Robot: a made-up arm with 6 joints. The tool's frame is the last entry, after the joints. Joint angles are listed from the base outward. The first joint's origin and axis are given. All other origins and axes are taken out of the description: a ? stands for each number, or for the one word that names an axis. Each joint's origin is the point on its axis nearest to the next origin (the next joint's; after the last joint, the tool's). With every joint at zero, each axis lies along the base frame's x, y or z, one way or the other. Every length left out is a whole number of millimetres.
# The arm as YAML. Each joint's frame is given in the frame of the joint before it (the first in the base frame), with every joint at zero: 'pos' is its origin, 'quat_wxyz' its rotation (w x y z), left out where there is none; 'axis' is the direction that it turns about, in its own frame. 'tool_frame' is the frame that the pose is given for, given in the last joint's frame.
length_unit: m
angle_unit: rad
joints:
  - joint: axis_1
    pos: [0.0, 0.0, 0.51]
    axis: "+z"
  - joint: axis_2
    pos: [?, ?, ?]
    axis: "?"
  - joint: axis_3
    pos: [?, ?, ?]
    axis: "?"
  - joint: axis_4
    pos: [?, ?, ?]
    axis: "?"
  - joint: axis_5
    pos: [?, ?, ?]
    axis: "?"
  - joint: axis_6
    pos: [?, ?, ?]
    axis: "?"
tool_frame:
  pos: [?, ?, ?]
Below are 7 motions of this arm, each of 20 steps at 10 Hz.
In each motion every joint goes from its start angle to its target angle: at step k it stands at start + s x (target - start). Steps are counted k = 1, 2, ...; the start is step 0. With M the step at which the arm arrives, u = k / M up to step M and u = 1 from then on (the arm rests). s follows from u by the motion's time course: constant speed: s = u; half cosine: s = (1 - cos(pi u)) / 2; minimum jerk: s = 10 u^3 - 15 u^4 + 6 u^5.
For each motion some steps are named. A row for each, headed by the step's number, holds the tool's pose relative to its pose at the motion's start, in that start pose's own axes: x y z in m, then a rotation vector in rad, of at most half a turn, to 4 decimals.
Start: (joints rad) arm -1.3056 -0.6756 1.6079 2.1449 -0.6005 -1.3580
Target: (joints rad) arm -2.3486 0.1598 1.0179 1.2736 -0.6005 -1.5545
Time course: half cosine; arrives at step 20
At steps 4, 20:
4: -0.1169 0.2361 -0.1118 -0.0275 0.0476 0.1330
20: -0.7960 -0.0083 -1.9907 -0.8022 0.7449 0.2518

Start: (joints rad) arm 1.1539 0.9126 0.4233 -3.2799 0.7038 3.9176
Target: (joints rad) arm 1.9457 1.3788 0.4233 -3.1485 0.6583 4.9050
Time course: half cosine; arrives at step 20
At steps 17, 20:
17: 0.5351 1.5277 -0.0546 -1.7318 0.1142 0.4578
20: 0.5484 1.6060 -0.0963 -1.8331 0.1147 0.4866

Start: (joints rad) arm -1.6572 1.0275 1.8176 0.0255 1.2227 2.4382
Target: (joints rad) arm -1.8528 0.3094 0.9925 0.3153 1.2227 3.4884
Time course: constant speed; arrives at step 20
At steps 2, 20:
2: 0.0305 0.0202 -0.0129 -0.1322 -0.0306 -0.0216
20: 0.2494 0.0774 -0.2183 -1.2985 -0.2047 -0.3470

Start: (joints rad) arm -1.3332 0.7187 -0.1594 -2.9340 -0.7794 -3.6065
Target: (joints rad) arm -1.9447 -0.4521 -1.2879 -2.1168 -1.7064 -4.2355
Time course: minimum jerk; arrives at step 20
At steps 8, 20:
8: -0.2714 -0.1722 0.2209 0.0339 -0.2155 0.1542
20: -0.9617 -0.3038 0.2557 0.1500 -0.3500 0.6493

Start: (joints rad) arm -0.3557 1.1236 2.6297 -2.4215 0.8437 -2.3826
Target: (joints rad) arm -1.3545 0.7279 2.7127 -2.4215 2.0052 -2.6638
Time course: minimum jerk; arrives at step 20
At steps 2, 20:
2: -0.0003 -0.0075 -0.0069 -0.0009 0.0111 -0.0012
20: -0.6067 -0.5789 -0.2047 0.2581 1.0947 -0.4689

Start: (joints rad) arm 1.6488 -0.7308 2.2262 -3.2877 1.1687 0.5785
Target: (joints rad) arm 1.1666 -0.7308 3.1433 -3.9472 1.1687 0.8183
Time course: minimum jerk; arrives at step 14
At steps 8, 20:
8: -0.7837 -0.5529 -0.2923 -0.4274 0.7098 -0.2054
20: -1.2536 -0.8688 -0.1395 -0.7146 1.1195 -0.3994

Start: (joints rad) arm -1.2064 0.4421 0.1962 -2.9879 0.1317 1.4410
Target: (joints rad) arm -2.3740 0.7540 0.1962 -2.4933 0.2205 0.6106
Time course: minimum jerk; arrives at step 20
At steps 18, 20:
18: -0.8979 -1.0299 1.8784 0.8952 -1.1630 -0.2016
20: -0.9140 -1.0417 1.8859 0.9036 -1.1731 -0.2013

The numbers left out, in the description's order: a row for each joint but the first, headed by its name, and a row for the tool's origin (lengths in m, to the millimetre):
axis_2: xyz 0.22 0.0 0.0, axis +y
axis_3: xyz 0.0 0.0 0.62, axis -y
axis_4: xyz 1.35 0.0 0.21, axis -x
axis_5: xyz 0.0 0.0 0.0, axis -y
axis_6: xyz 0.2 0.0 0.0, axis -x
tool: xyz 0.0 0.0 0.0

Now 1 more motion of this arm.
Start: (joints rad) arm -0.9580 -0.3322 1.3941 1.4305 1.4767 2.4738
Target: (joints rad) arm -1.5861 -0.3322 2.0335 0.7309 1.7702 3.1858
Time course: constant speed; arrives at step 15
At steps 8, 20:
8: 0.2895 0.1195 -0.4205 -0.6597 0.3548 -0.1209
20: 0.6061 -0.0440 -0.7751 -1.0821 0.8544 -0.1820

